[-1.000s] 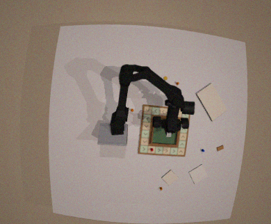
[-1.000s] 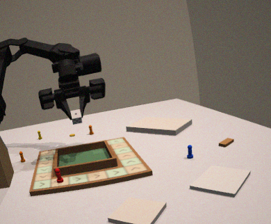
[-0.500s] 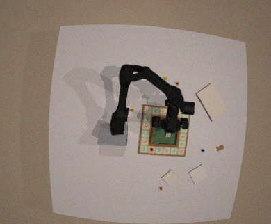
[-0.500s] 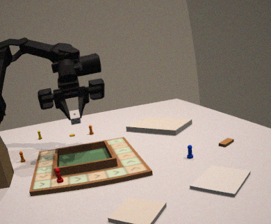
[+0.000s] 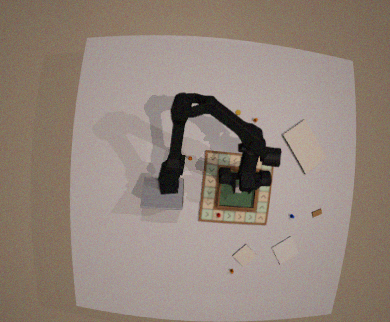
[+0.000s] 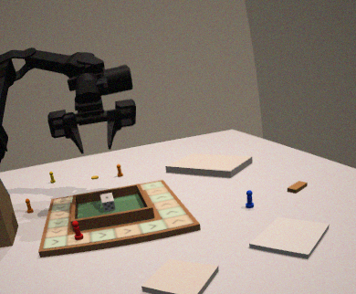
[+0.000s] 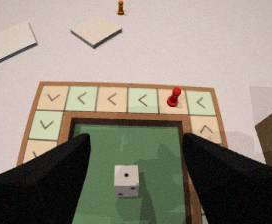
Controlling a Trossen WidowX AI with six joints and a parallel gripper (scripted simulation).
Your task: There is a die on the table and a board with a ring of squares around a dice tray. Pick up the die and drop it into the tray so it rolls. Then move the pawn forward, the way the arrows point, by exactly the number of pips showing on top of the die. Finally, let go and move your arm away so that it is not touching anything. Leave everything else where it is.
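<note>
The red pawn lies 8 cm behind my gripper tip, 9 cm to the right of it and 11 cm below it. Also, from my gripper tip: green tray: 13 cm below; white die: 1 cm ahead, 1 cm to the left, 11 cm below; blue pawn: 24 cm ahead, 14 cm to the right, 12 cm below.
</note>
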